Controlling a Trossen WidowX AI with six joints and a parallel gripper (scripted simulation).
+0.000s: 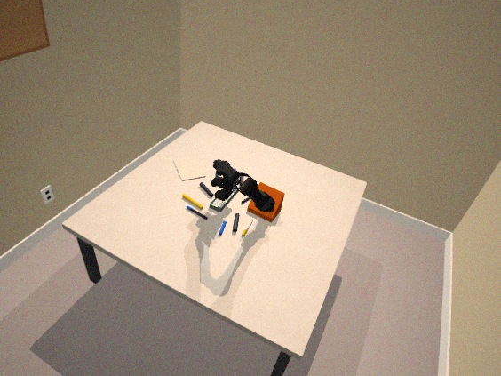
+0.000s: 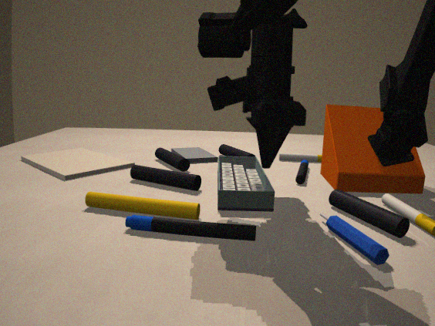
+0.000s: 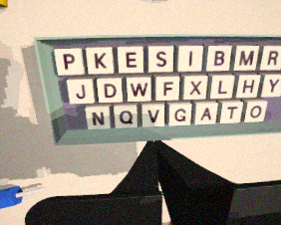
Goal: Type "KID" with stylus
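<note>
Now: gripper tip 50 mm past the blue stylus, 140 mm to the right of it and 30 mm above it. Round my gripper tip: yellow cylinder 170 mm ahead, 70 mm to the left, 30 mm below; then grey pad 90 mm ahead, 270 mm to the right, 40 mm below; then white stylus tip 50 mm behind, 110 mm to the left, 30 mm below.
</note>
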